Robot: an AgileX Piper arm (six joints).
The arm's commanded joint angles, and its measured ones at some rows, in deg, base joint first. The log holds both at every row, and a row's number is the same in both.
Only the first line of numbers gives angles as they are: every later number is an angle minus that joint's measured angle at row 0.
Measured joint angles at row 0: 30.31, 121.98, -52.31, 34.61, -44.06, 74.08
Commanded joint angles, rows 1 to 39: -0.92, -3.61, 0.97, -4.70, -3.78, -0.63; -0.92, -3.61, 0.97, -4.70, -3.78, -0.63; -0.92, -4.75, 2.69, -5.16, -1.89, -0.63; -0.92, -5.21, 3.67, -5.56, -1.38, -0.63; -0.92, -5.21, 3.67, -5.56, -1.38, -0.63; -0.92, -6.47, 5.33, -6.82, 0.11, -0.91; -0.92, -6.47, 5.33, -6.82, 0.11, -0.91; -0.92, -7.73, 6.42, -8.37, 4.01, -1.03; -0.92, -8.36, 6.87, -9.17, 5.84, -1.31; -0.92, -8.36, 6.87, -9.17, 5.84, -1.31; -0.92, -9.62, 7.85, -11.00, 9.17, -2.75; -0.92, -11.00, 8.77, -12.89, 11.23, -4.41; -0.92, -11.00, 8.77, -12.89, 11.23, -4.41; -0.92, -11.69, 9.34, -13.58, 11.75, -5.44; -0.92, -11.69, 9.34, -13.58, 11.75, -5.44; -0.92, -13.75, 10.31, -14.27, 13.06, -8.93; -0.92, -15.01, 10.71, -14.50, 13.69, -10.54; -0.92, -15.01, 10.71, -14.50, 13.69, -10.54; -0.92, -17.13, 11.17, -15.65, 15.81, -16.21; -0.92, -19.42, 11.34, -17.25, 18.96, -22.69; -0.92, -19.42, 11.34, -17.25, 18.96, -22.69; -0.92, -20.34, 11.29, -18.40, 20.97, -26.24; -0.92, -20.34, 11.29, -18.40, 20.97, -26.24; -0.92, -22.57, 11.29, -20.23, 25.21, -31.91; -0.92, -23.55, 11.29, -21.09, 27.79, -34.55; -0.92, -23.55, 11.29, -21.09, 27.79, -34.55; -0.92, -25.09, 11.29, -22.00, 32.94, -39.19; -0.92, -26.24, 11.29, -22.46, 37.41, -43.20; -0.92, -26.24, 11.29, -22.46, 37.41, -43.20; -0.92, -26.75, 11.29, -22.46, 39.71, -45.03; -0.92, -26.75, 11.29, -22.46, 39.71, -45.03; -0.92, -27.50, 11.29, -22.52, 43.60, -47.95; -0.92, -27.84, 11.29, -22.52, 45.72, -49.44; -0.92, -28.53, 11.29, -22.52, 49.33, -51.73; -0.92, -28.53, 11.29, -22.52, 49.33, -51.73; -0.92, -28.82, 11.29, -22.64, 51.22, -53.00; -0.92, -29.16, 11.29, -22.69, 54.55, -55.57; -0.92, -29.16, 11.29, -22.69, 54.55, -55.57; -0.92, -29.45, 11.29, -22.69, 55.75, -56.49
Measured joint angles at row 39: -0.69, -28.36, 11.06, -22.00, 51.22, -52.25
